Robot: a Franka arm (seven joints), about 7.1 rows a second.
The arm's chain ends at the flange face. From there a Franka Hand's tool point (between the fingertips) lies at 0.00 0.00 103.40 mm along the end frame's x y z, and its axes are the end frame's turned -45 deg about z.
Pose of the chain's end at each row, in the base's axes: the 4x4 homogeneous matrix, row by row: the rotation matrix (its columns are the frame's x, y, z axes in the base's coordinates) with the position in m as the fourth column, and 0 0 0 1 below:
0.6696 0.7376 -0.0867 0.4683; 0.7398 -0.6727 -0.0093 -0.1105; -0.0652 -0.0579 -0.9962 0.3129; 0 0 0 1
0.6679 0.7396 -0.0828 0.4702; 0.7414 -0.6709 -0.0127 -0.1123; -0.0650 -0.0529 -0.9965 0.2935; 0 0 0 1
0.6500 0.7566 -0.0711 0.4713; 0.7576 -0.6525 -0.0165 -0.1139; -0.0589 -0.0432 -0.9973 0.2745; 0 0 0 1
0.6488 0.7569 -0.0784 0.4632; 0.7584 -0.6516 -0.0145 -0.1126; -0.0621 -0.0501 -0.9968 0.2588; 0 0 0 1
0.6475 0.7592 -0.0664 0.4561; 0.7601 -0.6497 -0.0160 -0.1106; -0.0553 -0.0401 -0.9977 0.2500; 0 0 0 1
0.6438 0.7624 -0.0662 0.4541; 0.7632 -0.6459 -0.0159 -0.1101; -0.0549 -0.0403 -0.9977 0.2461; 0 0 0 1
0.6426 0.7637 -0.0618 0.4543; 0.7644 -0.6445 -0.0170 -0.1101; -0.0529 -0.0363 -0.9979 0.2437; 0 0 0 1
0.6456 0.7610 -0.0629 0.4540; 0.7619 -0.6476 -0.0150 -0.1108; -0.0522 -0.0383 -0.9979 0.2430; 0 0 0 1
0.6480 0.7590 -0.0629 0.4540; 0.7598 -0.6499 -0.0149 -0.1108; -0.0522 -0.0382 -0.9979 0.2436; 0 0 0 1
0.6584 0.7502 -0.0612 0.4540; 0.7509 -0.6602 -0.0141 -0.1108; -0.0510 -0.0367 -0.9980 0.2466; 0 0 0 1
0.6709 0.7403 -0.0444 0.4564; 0.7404 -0.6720 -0.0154 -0.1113; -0.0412 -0.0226 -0.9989 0.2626; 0 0 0 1
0.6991 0.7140 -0.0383 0.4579; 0.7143 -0.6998 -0.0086 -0.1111; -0.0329 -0.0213 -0.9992 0.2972; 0 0 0 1
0.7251 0.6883 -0.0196 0.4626; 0.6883 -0.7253 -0.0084 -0.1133; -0.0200 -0.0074 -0.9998 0.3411; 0 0 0 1
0.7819 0.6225 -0.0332 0.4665; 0.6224 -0.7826 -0.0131 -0.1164; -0.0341 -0.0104 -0.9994 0.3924; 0 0 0 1
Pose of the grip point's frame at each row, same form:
-0.0481 0.9950 -0.0867 0.4593; 0.9988 0.0474 -0.0093 -0.1115; -0.0052 -0.0870 -0.9962 0.2099; 0 0 0 1
-0.0507 0.9953 -0.0828 0.4616; 0.9986 0.0499 -0.0127 -0.1136; -0.0086 -0.0834 -0.9965 0.1905; 0 0 0 1
-0.0754 0.9946 -0.0711 0.4639; 0.9971 0.0743 -0.0165 -0.1156; -0.0111 -0.0722 -0.9973 0.1714; 0 0 0 1
-0.0764 0.9940 -0.0784 0.4551; 0.9970 0.0755 -0.0145 -0.1141; -0.0085 -0.0793 -0.9968 0.1557; 0 0 0 1
-0.0790 0.9947 -0.0664 0.4492; 0.9969 0.0781 -0.0160 -0.1123; -0.0107 -0.0675 -0.9977 0.1468; 0 0 0 1
-0.0839 0.9943 -0.0662 0.4473; 0.9964 0.0829 -0.0159 -0.1117; -0.0103 -0.0673 -0.9977 0.1429; 0 0 0 1
-0.0856 0.9944 -0.0618 0.4479; 0.9962 0.0848 -0.0170 -0.1119; -0.0117 -0.0631 -0.9979 0.1405; 0 0 0 1
-0.0816 0.9946 -0.0629 0.4475; 0.9967 0.0808 -0.0150 -0.1124; -0.0098 -0.0640 -0.9979 0.1398; 0 0 0 1
-0.0785 0.9949 -0.0629 0.4475; 0.9968 0.0777 -0.0149 -0.1123; -0.0099 -0.0639 -0.9979 0.1404; 0 0 0 1
-0.0649 0.9960 -0.0612 0.4477; 0.9978 0.0641 -0.0141 -0.1123; -0.0101 -0.0620 -0.9980 0.1434; 0 0 0 1
-0.0491 0.9979 -0.0444 0.4518; 0.9987 0.0484 -0.0154 -0.1129; -0.0132 -0.0451 -0.9989 0.1593; 0 0 0 1
-0.0105 0.9992 -0.0383 0.4539; 0.9999 0.0103 -0.0086 -0.1120; -0.0082 -0.0383 -0.9992 0.1939; 0 0 0 1
0.0260 0.9994 -0.0196 0.4606; 0.9996 -0.0262 -0.0084 -0.1142; -0.0089 -0.0194 -0.9998 0.2377; 0 0 0 1
0.1127 0.9931 -0.0332 0.4631; 0.9935 -0.1133 -0.0131 -0.1178; -0.0168 -0.0315 -0.9994 0.2891; 0 0 0 1

